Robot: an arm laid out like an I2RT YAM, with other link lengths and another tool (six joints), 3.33 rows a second.
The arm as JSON. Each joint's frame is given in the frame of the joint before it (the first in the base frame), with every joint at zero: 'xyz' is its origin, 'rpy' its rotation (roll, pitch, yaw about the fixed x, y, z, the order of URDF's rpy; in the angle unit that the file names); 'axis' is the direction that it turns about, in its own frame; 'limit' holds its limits. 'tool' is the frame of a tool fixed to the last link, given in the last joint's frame.
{
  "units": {
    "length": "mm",
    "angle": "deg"
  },
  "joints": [
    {
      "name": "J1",
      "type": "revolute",
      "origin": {
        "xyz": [
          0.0,
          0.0,
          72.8
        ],
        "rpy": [
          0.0,
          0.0,
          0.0
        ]
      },
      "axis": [
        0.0,
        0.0,
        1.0
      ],
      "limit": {
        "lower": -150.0,
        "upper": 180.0
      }
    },
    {
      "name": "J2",
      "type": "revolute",
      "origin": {
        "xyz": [
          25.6,
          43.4,
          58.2
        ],
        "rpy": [
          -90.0,
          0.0,
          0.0
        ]
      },
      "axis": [
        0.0,
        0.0,
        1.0
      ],
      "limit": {
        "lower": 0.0,
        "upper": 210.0
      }
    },
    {
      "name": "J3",
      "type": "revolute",
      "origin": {
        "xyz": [
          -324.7,
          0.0,
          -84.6
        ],
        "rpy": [
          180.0,
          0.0,
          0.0
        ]
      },
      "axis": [
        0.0,
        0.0,
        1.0
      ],
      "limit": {
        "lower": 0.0,
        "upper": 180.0
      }
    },
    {
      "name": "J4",
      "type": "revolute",
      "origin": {
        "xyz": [
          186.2,
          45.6,
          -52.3
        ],
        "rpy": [
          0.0,
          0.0,
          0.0
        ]
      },
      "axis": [
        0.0,
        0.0,
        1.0
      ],
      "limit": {
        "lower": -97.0,
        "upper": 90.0
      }
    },
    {
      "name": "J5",
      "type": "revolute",
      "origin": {
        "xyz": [
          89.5,
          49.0,
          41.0
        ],
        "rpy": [
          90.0,
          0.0,
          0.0
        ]
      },
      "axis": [
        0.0,
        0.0,
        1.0
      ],
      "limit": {
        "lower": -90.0,
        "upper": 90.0
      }
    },
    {
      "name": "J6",
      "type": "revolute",
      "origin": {
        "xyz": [
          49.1,
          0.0,
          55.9
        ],
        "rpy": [
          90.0,
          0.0,
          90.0
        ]
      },
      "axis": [
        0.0,
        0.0,
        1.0
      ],
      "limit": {
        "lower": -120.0,
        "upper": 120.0
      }
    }
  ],
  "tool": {
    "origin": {
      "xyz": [
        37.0,
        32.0,
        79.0
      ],
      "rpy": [
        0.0,
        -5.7,
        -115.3
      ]
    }
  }
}
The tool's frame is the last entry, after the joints.
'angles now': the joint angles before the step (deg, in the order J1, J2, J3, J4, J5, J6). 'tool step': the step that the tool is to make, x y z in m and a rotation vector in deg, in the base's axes. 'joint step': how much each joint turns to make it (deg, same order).
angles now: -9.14 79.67 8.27 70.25 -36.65 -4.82
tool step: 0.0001 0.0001 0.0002 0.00 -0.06 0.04
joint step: 0.01 0.03 -0.01 0.11 -0.03 0.01
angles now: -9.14 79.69 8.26 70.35 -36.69 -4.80
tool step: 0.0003 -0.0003 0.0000 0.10 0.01 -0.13
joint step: -0.01 0.10 -0.01 0.16 0.12 0.12
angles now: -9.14 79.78 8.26 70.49 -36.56 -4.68
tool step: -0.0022 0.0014 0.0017 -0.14 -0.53 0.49
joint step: -0.01 -0.51 -0.35 0.34 -0.49 -0.08
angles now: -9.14 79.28 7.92 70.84 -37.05 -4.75
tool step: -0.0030 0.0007 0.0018 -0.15 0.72 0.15
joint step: 0.01 -2.50 1.64 -5.03 -0.14 -0.33
